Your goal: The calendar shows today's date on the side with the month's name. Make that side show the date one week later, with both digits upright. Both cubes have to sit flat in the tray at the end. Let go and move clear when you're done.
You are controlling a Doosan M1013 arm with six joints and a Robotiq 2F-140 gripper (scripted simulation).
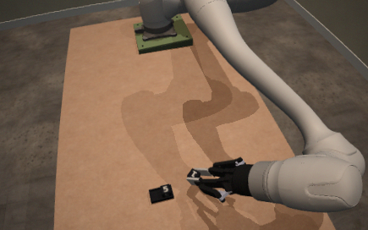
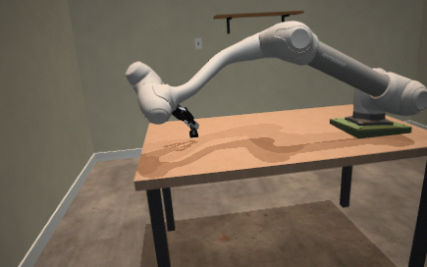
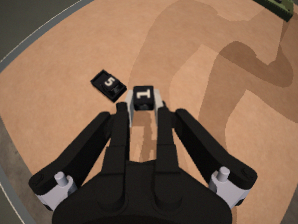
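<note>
The black cube lies 2 cm below my hand, 1 cm to the right of it and 1 cm behind it.
</note>
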